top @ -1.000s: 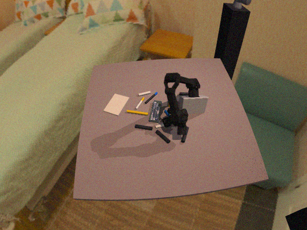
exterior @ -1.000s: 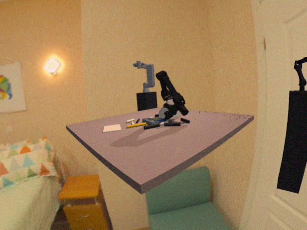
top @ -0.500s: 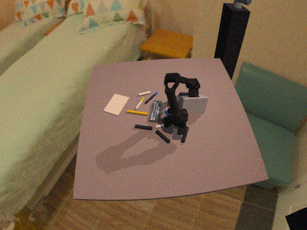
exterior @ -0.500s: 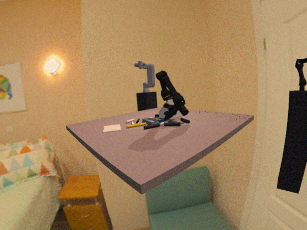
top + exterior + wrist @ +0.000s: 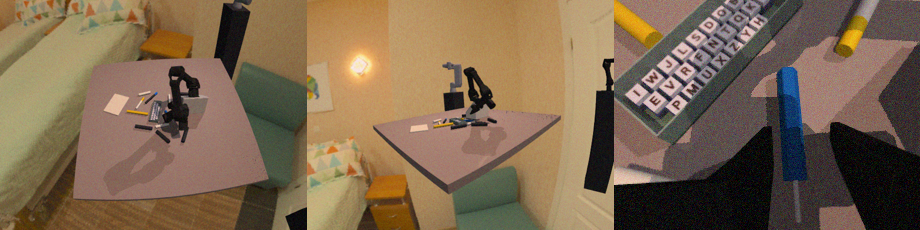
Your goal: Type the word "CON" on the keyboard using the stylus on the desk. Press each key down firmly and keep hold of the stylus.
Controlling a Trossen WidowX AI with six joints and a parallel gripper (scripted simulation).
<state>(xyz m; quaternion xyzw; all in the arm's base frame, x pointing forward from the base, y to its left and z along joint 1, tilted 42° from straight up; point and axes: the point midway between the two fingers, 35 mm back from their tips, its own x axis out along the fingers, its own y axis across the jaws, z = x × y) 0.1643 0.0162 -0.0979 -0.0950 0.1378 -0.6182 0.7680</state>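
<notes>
Right now my gripper tip is 1 cm to the right of the blue stylus and 6 cm above it. The rest, counted from my gripper tip: yellow marker (23 cm ahead, 9 cm to the right, 6 cm below); white card (38 cm ahead, 20 cm to the right, 6 cm below).
</notes>
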